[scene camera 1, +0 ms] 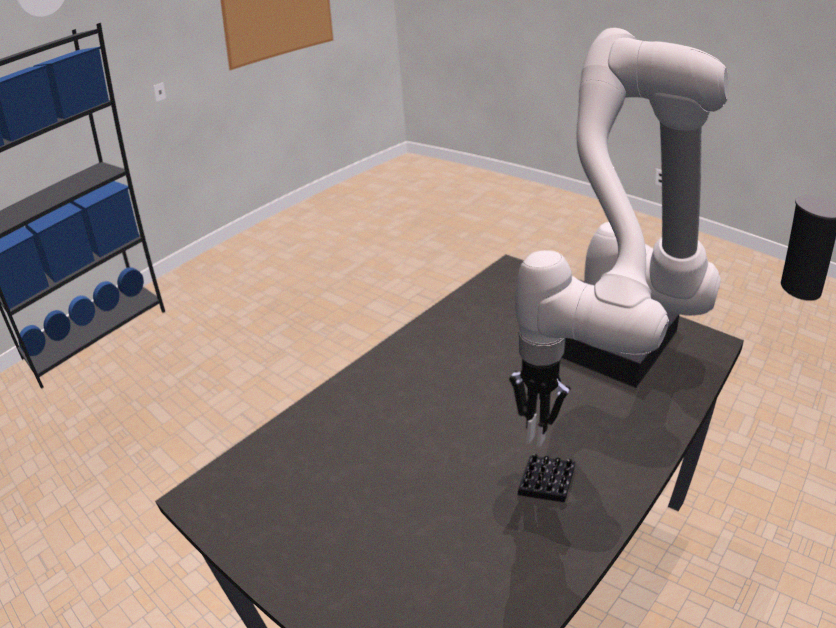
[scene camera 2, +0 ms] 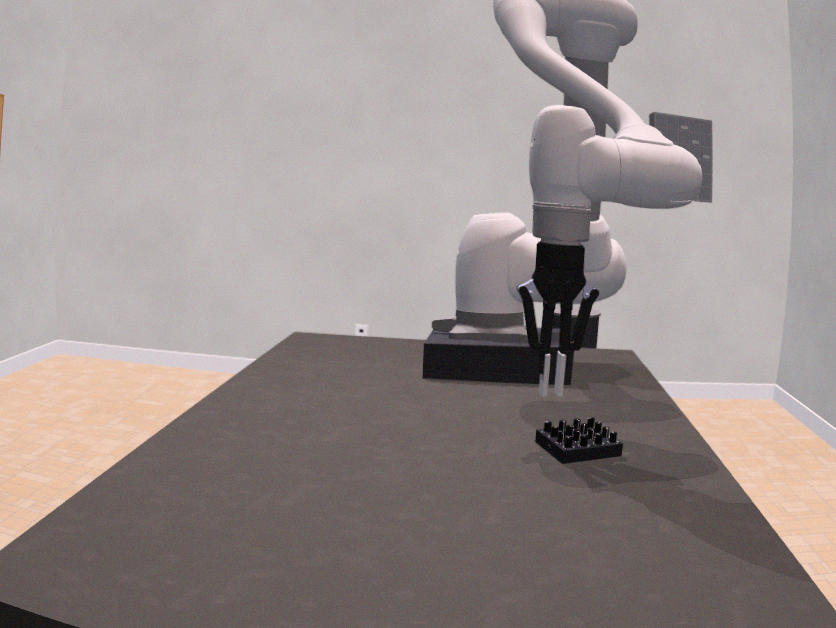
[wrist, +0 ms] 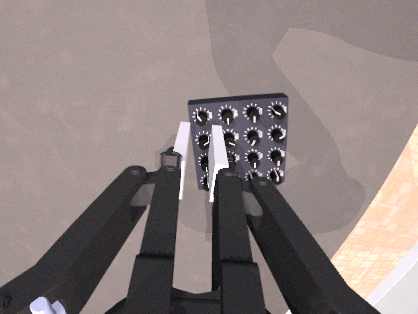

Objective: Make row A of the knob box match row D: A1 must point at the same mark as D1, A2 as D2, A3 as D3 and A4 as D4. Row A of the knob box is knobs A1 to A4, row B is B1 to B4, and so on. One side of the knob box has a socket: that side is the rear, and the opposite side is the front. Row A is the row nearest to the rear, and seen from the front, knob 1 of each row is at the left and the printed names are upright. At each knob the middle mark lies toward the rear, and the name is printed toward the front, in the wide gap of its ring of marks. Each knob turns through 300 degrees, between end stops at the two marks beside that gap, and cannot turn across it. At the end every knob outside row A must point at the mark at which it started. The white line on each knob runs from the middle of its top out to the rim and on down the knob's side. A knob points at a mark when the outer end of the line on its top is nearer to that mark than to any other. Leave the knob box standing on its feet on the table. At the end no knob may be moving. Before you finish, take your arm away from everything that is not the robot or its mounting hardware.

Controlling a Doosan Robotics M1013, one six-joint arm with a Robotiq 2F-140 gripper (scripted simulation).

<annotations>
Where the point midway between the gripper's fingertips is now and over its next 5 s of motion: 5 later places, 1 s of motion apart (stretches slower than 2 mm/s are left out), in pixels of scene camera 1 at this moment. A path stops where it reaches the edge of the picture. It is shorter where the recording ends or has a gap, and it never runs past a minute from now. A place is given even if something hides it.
The gripper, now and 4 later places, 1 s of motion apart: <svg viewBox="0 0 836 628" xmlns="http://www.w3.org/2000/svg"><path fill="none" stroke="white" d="M535 441L535 451L534 456L535 454L536 436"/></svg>
</annotations>
